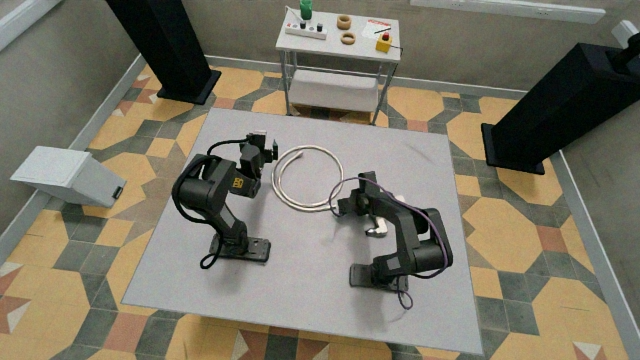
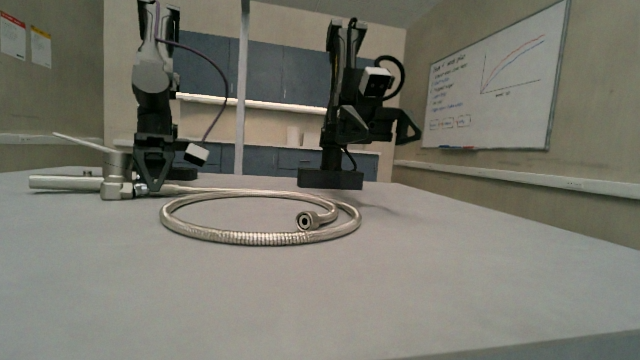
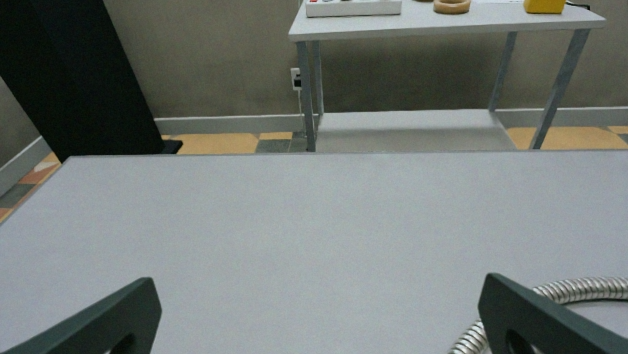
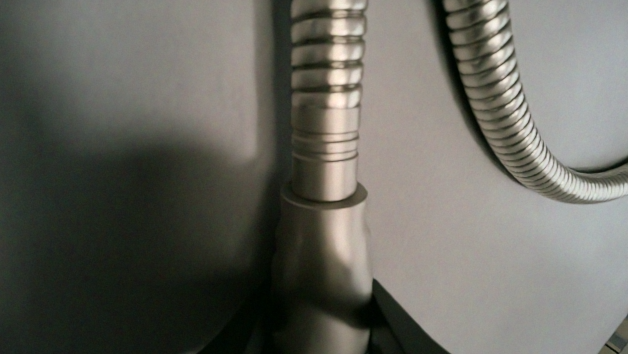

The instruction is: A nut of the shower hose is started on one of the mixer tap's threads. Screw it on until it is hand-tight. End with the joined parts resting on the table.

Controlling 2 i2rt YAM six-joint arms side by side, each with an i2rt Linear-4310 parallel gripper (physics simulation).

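Pixels of known places: left gripper, fingertip midpoint: [image 2: 395, 134] [image 3: 319, 292]; right gripper, fingertip midpoint: [image 1: 355, 200] [image 2: 154, 193] [image 4: 319, 294]; left arm's base, origin of the base link: [image 1: 239, 246] [image 2: 330, 173]; right arm's base, origin of the base link: [image 1: 378, 277] [image 2: 158, 170].
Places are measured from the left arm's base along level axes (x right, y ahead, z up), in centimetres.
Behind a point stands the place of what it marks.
Observation:
The mixer tap [image 1: 378, 228] {x 49.9, y 12.4, z -1.1 cm} [image 2: 117, 167] {x 48.3, y 21.6, z 0.7 cm} lies on the grey table [image 1: 300, 295] {x 23.3, y -13.2, z -4.5 cm} [image 2: 320, 300] {x 17.2, y 60.5, z -4.5 cm}. The silver hose [image 1: 310, 146] {x 19.6, y 48.7, z -3.1 cm} [image 2: 270, 238] {x 20.5, y 49.8, z -3.4 cm} [image 3: 585, 288] {x 18.6, y 48.6, z -3.1 cm} [image 4: 327, 55] {x 34.8, y 20.9, z -2.5 cm} lies coiled beside it, its free end nut [image 2: 306, 220] {x 15.5, y 44.7, z -2.7 cm} resting inside the coil. The other nut [image 4: 322, 240] {x 38.2, y 22.1, z -2.1 cm} points at the tap's chrome threaded outlet [image 2: 141, 189] {x 42.6, y 25.6, z -2.7 cm}. My right gripper [image 1: 337, 208] [image 2: 156, 186] {x 41.1, y 24.0, z -3.7 cm} [image 4: 319, 294] {x 41.1, y 24.0, z -3.7 cm} is shut on this nut, fingers on both sides. The thread joint is hidden by the fingers. My left gripper [image 1: 275, 150] [image 2: 391, 133] {x 1.5, y 40.4, z 10.1 cm} [image 3: 319, 292] {x 1.5, y 40.4, z 10.1 cm} is open and empty, above the table.
A side table [image 1: 337, 47] [image 3: 450, 29] with a power strip [image 1: 306, 31] [image 3: 353, 8], wooden rings and a yellow button box [image 1: 384, 44] [image 3: 544, 6] stands beyond the far table edge. Black columns [image 1: 160, 47] [image 1: 555, 110] stand off the table on both sides.

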